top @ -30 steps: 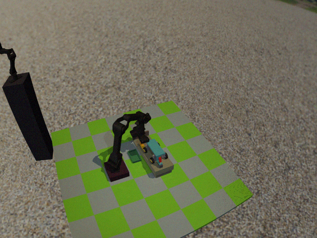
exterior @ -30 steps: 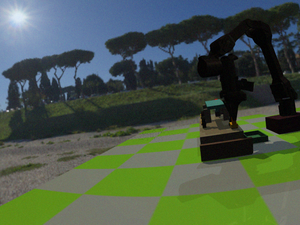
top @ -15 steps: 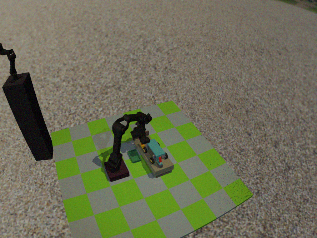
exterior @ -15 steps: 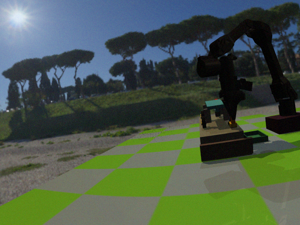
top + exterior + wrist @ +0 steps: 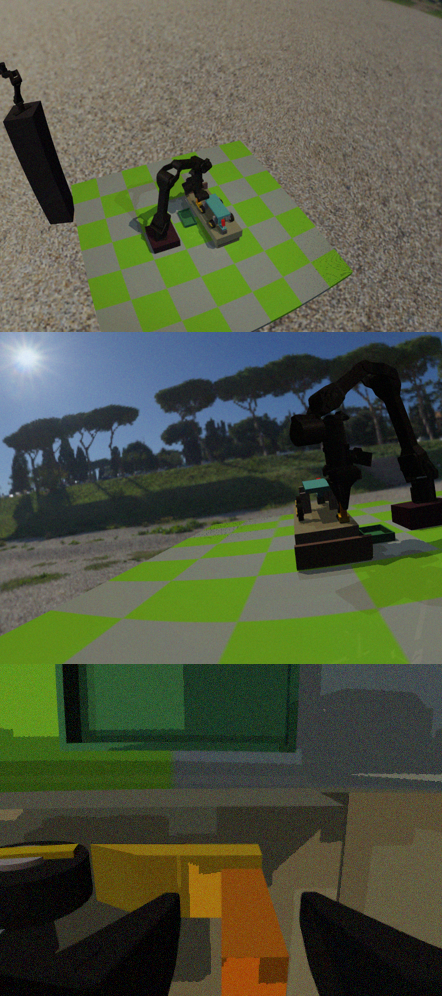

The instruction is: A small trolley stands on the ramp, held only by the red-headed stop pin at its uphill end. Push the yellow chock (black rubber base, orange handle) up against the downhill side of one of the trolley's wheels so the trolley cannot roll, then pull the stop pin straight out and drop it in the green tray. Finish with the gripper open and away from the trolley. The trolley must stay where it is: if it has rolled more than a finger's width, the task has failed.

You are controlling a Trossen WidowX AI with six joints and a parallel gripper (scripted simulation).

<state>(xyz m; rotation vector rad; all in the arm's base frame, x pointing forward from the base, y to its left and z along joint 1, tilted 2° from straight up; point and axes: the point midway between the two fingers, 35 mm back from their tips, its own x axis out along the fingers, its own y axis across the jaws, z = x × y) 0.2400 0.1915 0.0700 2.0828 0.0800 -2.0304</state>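
The yellow chock is 2 cm to the right of my gripper tip, 1 cm below it and 1 cm ahead of it. Also, from my gripper tip: teal trolley 12 cm to the right, 8 cm ahead, 2 cm above; then green tray 10 cm below, 7 cm behind, 5 cm to the right; then dark brown wall 15 cm to the left, 6 cm below, 2 cm ahead.
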